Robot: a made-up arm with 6 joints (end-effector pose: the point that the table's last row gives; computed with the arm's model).
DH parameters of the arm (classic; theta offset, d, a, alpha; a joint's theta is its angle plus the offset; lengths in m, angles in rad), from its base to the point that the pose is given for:
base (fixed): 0.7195 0 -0.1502 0
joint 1: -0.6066 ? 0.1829 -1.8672
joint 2: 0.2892 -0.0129 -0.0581 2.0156
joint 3: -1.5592 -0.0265 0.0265 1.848
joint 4: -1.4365 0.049 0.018 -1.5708
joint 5: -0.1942 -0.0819 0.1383 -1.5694
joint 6: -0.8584 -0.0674 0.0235 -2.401
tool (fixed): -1.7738 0.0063 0 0
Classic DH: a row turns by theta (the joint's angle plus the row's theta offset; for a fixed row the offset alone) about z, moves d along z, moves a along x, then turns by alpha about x.
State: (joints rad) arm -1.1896 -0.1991 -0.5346 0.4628 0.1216 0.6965
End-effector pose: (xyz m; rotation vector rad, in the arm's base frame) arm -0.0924 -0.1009 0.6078 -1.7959 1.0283 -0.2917
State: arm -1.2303 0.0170 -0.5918 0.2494 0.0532 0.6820
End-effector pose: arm -0.0505 -0.0567 0.6505 -1.4830 1.1082 -0.3627
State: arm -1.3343 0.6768 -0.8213 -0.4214 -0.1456 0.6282
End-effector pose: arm 0.0985 -0.0793 0.7838 -0.6346 1.3691 -0.6968
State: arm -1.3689 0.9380 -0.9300 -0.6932 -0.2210 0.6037
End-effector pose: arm 0.1364 -0.1389 0.8082 -0.3804 1.4815 -0.8505
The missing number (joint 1, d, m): 0.8352
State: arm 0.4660 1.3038 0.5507 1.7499 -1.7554 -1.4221
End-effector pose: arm -0.1225 -0.0051 0.9965 -0.7861 -0.8020 -1.2405
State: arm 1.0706 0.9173 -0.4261 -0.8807 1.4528 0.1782
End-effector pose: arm -0.0860 0.0969 0.7422 -2.1419 -1.0240 0.1893
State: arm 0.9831 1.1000 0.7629 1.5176 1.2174 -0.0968
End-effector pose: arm 0.0319 -0.0534 0.7283 0.8405 2.2946 -0.5951
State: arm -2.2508 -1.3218 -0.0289 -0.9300 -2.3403 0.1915
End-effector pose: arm -0.2744 -0.0452 0.7541 -0.8130 0.3620 0.7812
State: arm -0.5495 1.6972 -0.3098 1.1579 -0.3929 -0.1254
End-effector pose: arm 0.0351 -0.0660 1.1170 0.3599 1.2235 2.8431
